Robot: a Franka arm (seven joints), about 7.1 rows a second.
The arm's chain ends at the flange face. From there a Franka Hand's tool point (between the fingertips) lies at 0.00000 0.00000 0.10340 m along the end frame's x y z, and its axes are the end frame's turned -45 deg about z.
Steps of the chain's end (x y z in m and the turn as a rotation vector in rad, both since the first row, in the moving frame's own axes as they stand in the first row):
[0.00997 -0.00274 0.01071 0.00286 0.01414 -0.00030]
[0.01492 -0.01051 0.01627 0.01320 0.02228 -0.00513]
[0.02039 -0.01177 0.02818 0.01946 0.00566 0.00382]
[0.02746 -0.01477 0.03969 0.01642 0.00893 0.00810]
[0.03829 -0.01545 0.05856 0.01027 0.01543 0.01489]
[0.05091 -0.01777 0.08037 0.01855 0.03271 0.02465]
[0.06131 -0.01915 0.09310 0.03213 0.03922 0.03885]
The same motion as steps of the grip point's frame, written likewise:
[0.01023 0.00594 0.01070 -0.00798 0.01202 -0.00030]
[0.02058 0.00378 0.01624 -0.00642 0.02509 -0.00513]
[0.02458 0.00509 0.02816 0.00976 0.01776 0.00382]
[0.03172 0.00843 0.03967 0.00530 0.01793 0.00810]
[0.03988 0.01654 0.05854 -0.00365 0.01817 0.01489]
[0.05230 0.02451 0.08030 -0.01001 0.03625 0.02465]
[0.06210 0.03043 0.09297 -0.00501 0.05045 0.03885]

